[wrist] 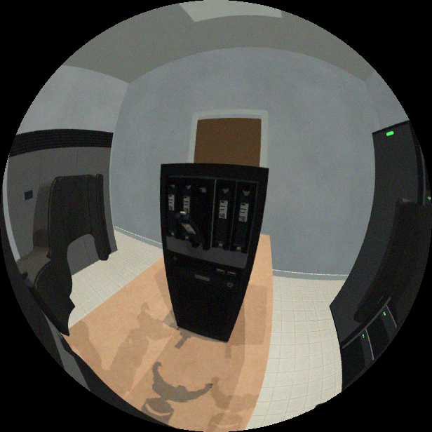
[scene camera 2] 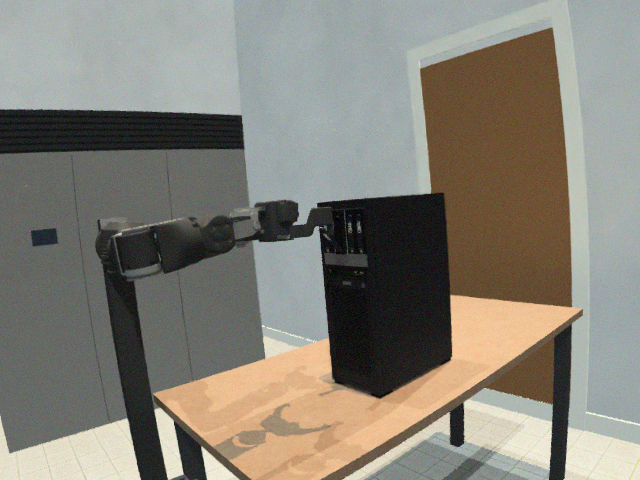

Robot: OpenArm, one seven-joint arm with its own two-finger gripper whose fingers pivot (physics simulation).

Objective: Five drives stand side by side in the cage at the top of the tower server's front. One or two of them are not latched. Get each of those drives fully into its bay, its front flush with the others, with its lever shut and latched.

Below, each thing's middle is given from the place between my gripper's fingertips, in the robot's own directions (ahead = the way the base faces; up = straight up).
Labels:
I see the drive cage [wrist: 236, 258] 240 mm ahead of my hand, 90 mm to the left of it and 50 mm below it. Also, from my hand: black tower server [scene camera 2: 389, 322] (300 mm ahead, 200 mm below, 90 mm to the left).

